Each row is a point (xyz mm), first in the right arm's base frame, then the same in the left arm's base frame.
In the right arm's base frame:
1: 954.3 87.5 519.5
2: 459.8 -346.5 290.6
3: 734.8 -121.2 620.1
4: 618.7 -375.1 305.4
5: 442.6 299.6 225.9
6: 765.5 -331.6 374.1
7: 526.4 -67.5 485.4
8: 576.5 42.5 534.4
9: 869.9 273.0 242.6
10: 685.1 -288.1 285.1
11: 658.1 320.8 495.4
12: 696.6 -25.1 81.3
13: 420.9 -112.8 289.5
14: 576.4 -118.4 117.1
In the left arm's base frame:
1: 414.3 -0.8 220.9
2: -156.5 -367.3 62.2
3: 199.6 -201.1 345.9
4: -1.5 -409.8 41.0
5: -122.0 281.4 60.4
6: 159.6 -385.6 81.2
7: -25.1 -117.0 262.9
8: 44.5 -17.2 310.0
9: 295.2 219.5 -14.7
10: 67.8 -326.6 15.1
11: 143.9 256.4 279.9
12: 64.5 -44.9 -162.3
13: -171.5 -132.5 90.1
14: -54.8 -131.7 -110.7

